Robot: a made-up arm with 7 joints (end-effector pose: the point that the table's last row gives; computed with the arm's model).
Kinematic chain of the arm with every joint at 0, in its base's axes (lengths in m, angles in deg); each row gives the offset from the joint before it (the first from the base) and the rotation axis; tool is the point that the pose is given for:
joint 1: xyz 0 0 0.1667 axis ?
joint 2: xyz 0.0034 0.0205 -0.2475 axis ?
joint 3: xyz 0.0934 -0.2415 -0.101 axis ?
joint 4: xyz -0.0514 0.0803 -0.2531 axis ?
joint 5: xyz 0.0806 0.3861 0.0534 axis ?
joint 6: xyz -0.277 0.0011 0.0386 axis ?
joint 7: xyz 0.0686 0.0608 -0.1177 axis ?
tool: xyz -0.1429 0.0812 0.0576
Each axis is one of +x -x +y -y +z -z.
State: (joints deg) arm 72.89 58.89 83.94 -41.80 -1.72 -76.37 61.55
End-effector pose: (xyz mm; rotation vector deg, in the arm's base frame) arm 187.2 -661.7 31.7 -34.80 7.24 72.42
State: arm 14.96 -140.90 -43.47 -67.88 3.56 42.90 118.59
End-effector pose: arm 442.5 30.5 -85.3 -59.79 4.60 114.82
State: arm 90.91 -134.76 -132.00 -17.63 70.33 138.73 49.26
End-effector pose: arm 503.3 -51.4 -193.0 92.03 30.20 3.72
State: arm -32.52 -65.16 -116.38 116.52 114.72 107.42 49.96
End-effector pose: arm 261.8 -380.2 -52.8 -86.45 0.75 -46.71
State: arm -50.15 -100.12 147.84 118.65 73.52 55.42 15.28
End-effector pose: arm 65.2 -156.4 363.4 -94.32 -128.83 -71.95
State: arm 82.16 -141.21 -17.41 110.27 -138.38 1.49 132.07
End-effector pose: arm 505.1 121.2 529.1 -64.09 138.33 13.03
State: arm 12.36 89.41 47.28 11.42 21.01 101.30 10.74
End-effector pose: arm -446.1 -82.5 95.5 41.37 136.66 76.89
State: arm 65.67 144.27 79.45 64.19 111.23 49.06 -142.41
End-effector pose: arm -187.1 -412.8 -93.6 46.72 -55.45 -66.82
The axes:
joint 1: +z
joint 2: +y
joint 3: -x
joint 4: -z
joint 5: +y
joint 6: +z
joint 7: +x

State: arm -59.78 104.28 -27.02 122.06 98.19 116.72 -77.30
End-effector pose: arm -311.8 -152.3 -350.8 34.61 75.08 -106.73
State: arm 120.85 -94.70 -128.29 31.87 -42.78 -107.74 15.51
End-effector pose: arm 458.9 -247.0 131.3 -2.88 135.49 28.33
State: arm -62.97 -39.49 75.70 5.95 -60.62 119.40 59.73
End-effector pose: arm -323.2 -580.2 -531.8 -43.91 89.40 -7.50
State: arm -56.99 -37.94 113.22 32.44 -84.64 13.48 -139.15
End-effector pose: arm -481.2 -850.5 72.4 53.37 16.73 -4.92
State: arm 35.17 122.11 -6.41 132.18 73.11 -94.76 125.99
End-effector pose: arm 30.5 -492.9 -413.7 -108.15 -106.78 -26.46
